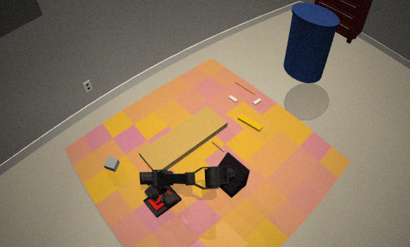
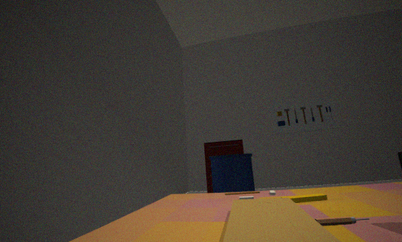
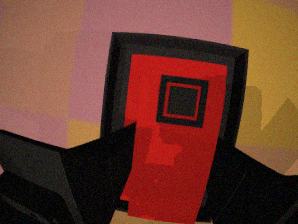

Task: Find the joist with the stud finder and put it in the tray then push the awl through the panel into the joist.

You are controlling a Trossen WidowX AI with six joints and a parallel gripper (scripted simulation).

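The red stud finder is 2 cm above my gripper tip and 1 cm to the left of it. Round my gripper tip: grey block (36 cm ahead, 12 cm to the left, 2 cm below); awl (46 cm to the right, 7 cm ahead, 3 cm below); dark tray (2 cm below, 1 cm to the right).
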